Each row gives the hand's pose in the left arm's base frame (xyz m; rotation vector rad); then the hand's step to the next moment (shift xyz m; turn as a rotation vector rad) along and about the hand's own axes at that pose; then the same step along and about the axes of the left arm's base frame.
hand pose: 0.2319 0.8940 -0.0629 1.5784 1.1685 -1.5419
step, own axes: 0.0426 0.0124 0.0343 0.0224 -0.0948 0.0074
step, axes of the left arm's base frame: -0.0067 -0.0290 -0.0475 -0.0906 0.0354 -0.0096
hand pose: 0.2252 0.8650 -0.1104 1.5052 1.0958 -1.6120
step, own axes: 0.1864 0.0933 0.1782 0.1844 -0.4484 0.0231
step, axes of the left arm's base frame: -0.0148 -0.1869 -0.2001 -0.4321 0.1837 -0.1229
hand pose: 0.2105 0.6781 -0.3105 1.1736 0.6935 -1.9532
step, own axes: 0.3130 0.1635 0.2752 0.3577 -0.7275 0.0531
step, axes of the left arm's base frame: -0.0997 -0.4007 -0.1731 -0.7268 0.2677 -0.2452
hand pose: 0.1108 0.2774 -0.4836 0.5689 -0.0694 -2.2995
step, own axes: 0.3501 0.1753 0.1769 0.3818 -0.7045 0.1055
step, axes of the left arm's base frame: -0.1741 -0.3875 0.0642 -0.7484 0.2284 -0.2023
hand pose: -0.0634 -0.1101 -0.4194 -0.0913 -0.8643 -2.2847
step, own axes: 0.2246 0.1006 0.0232 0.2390 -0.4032 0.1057
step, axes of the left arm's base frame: -0.1128 -0.1703 0.1392 -0.4515 0.1465 -0.0746
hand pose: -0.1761 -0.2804 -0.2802 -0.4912 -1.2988 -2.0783
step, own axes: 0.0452 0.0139 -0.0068 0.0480 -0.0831 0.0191
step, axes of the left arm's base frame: -0.0235 -0.0247 0.0335 -0.0921 0.0282 -0.0173
